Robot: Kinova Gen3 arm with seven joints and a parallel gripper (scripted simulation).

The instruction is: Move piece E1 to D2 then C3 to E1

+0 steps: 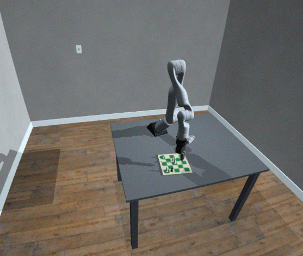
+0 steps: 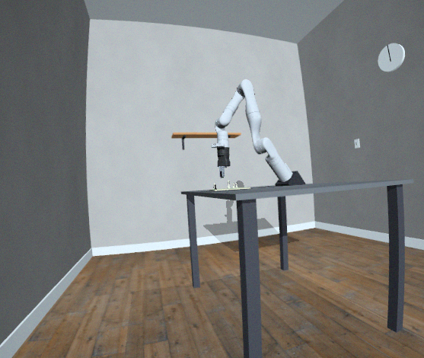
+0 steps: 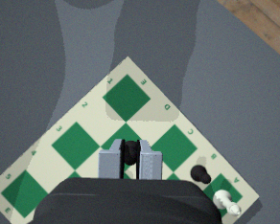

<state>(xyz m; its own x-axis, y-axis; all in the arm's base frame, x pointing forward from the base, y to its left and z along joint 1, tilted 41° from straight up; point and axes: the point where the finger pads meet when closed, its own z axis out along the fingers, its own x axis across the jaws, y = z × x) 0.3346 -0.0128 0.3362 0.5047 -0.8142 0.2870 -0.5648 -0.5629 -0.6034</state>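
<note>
Now: the white piece 70 mm below my hand, 50 mm behind it and 30 mm to the right of it. From my hand the other things lie so: chessboard 100 mm below, 50 mm behind, 30 mm to the right.
</note>
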